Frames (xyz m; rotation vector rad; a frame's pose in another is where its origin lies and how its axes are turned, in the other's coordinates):
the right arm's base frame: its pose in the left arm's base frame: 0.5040 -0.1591 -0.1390 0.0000 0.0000 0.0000
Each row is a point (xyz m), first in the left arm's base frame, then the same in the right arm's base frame.
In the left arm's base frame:
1: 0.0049 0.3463 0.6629
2: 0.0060 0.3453 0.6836
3: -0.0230 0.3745 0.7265
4: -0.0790 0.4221 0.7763
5: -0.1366 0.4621 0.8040
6: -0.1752 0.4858 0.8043
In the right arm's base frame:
1: -0.4991 0.5054 0.8019
2: -0.4980 0.5044 0.8226
3: -0.5270 0.5336 0.8655
4: -0.5830 0.5812 0.9153
5: -0.6406 0.6212 0.9430
6: -0.6792 0.6449 0.9433

